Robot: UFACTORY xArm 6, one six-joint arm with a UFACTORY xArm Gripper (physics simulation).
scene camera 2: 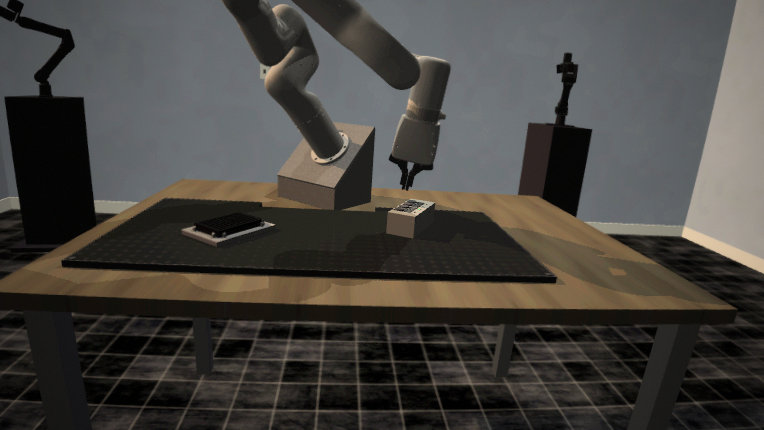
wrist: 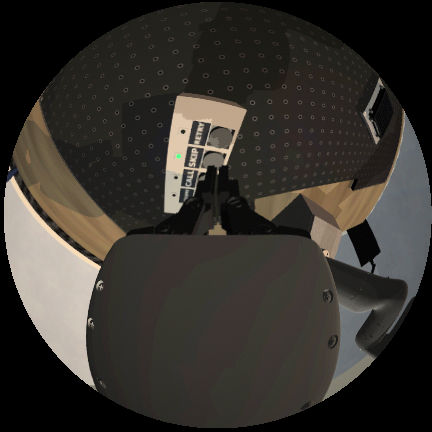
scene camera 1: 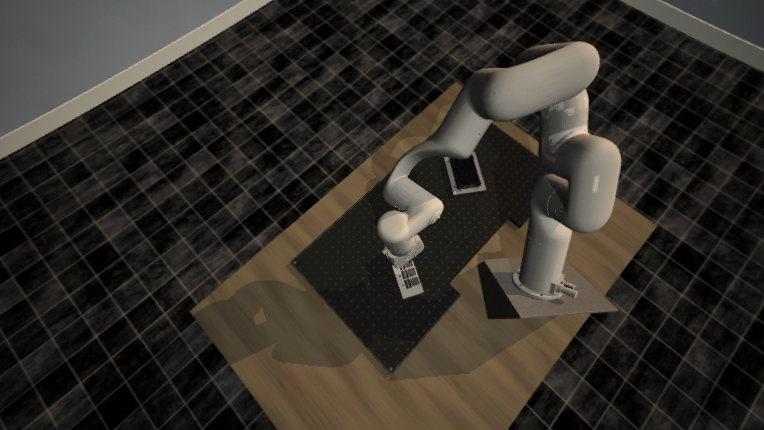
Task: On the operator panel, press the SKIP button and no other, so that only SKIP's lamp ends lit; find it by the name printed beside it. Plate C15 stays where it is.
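Places are measured from the arm's base along level axes (x ahead, y left, z up), in metres.
Pixels of known places: gripper, fingertip midpoint: (scene camera 2: 405,188) (wrist: 218,180) (scene camera 1: 408,257); arm's base, link origin: (scene camera 2: 331,149) (scene camera 1: 537,284).
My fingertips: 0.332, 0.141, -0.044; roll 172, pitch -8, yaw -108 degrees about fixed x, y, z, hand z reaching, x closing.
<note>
Ahead of a thing's pixels: the offset from my fingertips to its top centre, as dx, dy, dz. Level surfaces: height alone.
The operator panel {-0.010, +0.027, -0.046} (scene camera 1: 410,291) (scene camera 2: 400,222) (wrist: 192,107) is a pale box with a column of round grey buttons, name labels and small lamps. In the wrist view the SKIP lamp {+0.015, +0.035, -0.049} (wrist: 178,156) glows green. The RETRY lamp {+0.039, +0.018, -0.049} (wrist: 183,132), the CALL lamp {-0.009, +0.053, -0.049} (wrist: 176,177) and the lowest visible lamp {-0.034, +0.071, -0.049} (wrist: 174,195) are dark. The SKIP button {-0.008, +0.004, -0.046} (wrist: 214,159) and the RETRY button {+0.016, -0.014, -0.046} (wrist: 220,137) show; the fingers partly cover the lower buttons. My gripper (scene camera 2: 406,188) (wrist: 218,180) is shut and empty, a little above the panel and not touching it. Plate C15 cannot be told by name.
A black gridded plate on a pale base {+0.017, -0.406, -0.080} (scene camera 1: 455,190) (scene camera 2: 217,241) (wrist: 371,125) lies on the dark perforated mat {dz -0.102} (scene camera 1: 342,256) (scene camera 2: 320,261) (wrist: 270,150), apart from the panel. The arm's wedge-shaped base block (scene camera 1: 585,299) (scene camera 2: 304,190) stands on the wooden table {dz -0.115} (scene camera 1: 449,403) (scene camera 2: 374,299).
</note>
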